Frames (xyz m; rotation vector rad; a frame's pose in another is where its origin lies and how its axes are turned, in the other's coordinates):
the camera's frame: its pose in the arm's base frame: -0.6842 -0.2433 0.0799 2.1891 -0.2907 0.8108
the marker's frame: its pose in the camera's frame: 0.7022 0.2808 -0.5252 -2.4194 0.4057 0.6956
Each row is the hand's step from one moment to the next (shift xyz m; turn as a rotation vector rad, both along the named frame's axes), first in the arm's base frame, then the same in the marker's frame.
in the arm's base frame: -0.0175 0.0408 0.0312 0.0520 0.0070 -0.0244
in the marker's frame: 0.0371 0.0218 0.0330 0.0082 0.0083 -0.0567
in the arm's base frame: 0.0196 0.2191 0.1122 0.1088 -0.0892 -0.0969
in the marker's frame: 0.2075 0.1236 0.0514 -0.0719 -0.0467 -0.1478
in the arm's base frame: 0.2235 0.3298 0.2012 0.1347 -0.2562 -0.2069
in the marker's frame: 0.4188 0.1324 -0.0792 -0.2304 -0.1363 -0.2343
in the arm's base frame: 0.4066 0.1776 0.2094 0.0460 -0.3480 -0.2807
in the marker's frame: 0.4214 -0.0347 -0.2489 -0.3713 -0.1591 -0.1971
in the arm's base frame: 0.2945 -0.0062 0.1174 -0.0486 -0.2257 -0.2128
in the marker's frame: 0.2080 -0.1211 -0.2065 -0.2967 -0.0726 -0.0727
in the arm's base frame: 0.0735 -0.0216 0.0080 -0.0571 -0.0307 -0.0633
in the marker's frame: 0.0256 -0.0363 -0.0629 -0.0869 0.0172 0.0189
